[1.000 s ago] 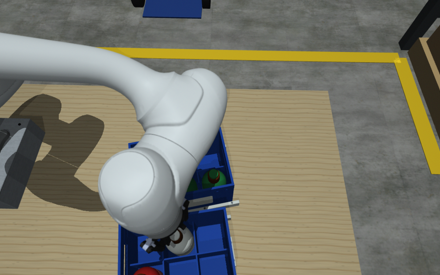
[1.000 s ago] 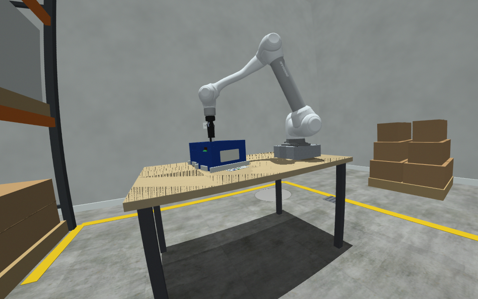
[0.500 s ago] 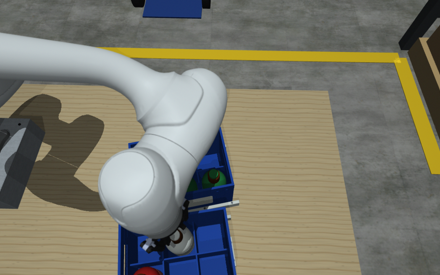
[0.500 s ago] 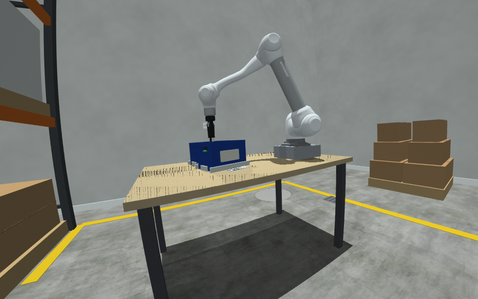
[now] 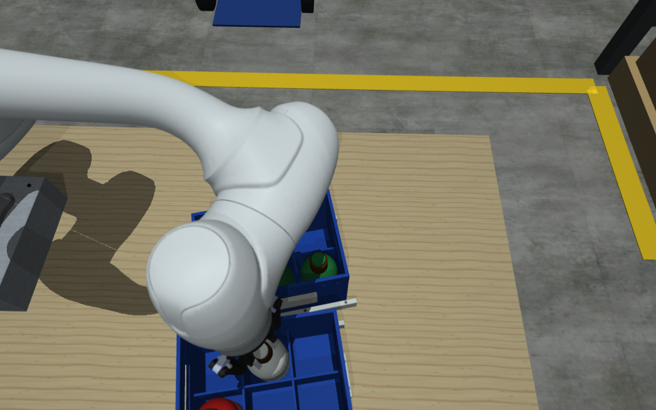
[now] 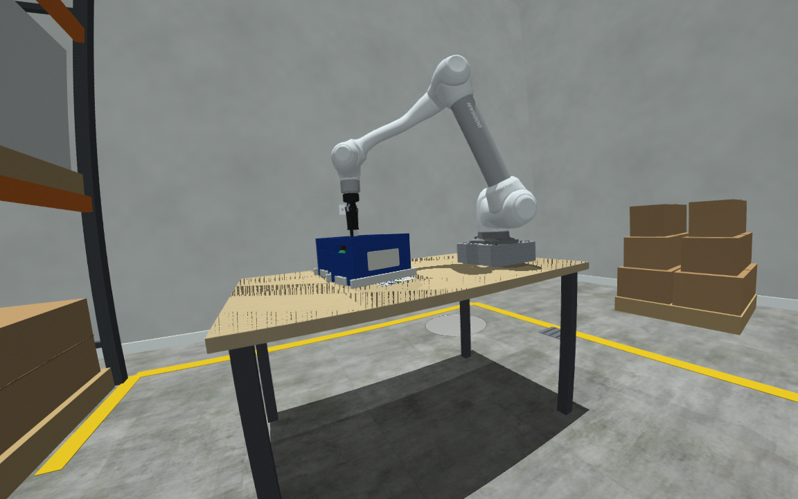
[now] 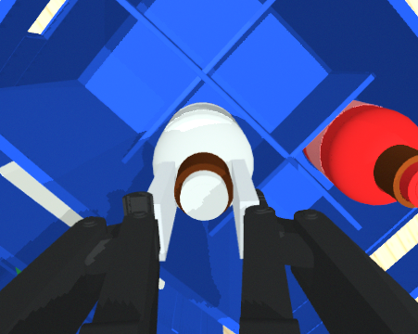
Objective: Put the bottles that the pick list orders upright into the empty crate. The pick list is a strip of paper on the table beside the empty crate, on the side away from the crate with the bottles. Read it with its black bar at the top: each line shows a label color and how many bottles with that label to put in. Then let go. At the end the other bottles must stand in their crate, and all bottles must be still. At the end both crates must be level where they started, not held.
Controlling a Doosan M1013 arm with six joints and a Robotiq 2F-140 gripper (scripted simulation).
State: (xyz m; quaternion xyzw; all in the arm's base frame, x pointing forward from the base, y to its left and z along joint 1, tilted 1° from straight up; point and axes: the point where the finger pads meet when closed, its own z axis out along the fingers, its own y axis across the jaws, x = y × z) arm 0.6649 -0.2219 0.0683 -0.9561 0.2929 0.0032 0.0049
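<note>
My hand is 8 cm above the white bottle. The rest, counted from my hand: pick list (6 cm behind, 32 cm to the left, 17 cm below); blue bottle (8 cm behind, 13 cm to the left, 8 cm below); red bottle (7 cm behind, 11 cm to the right, 8 cm below).
</note>
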